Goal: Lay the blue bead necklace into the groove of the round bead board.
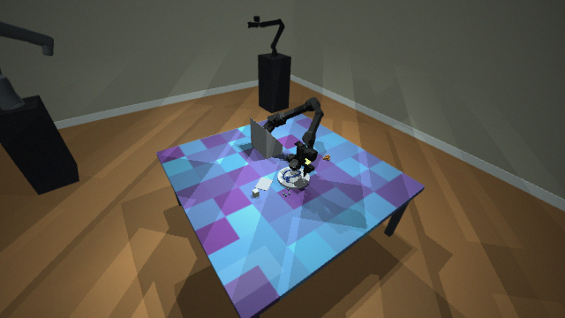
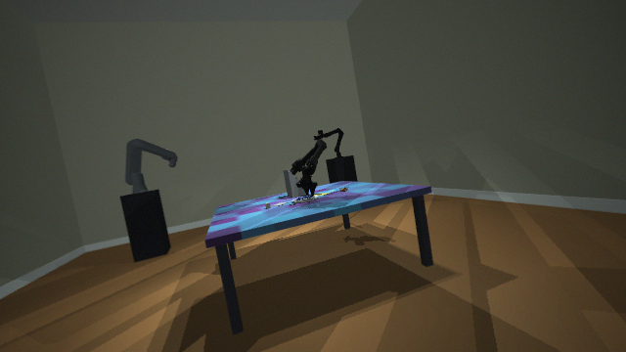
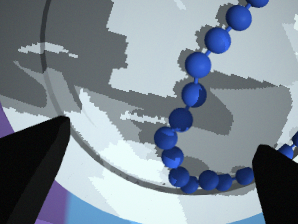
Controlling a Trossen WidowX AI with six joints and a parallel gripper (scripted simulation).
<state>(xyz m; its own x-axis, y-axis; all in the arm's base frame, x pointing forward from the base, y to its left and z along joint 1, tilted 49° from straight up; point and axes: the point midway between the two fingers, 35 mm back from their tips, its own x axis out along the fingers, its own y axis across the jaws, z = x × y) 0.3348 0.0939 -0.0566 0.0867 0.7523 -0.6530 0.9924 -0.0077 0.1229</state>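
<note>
Now: gripper tip 1 cm past the round white bead board, 4 cm to the left of it and 1 cm above it. From my gripper tip the other things lie so: cream cube 3 cm behind, 31 cm to the right; yellow patch 11 cm behind, 13 cm to the left, 2 cm below; flat grey square 7 cm behind, 22 cm to the right, 2 cm below.
</note>
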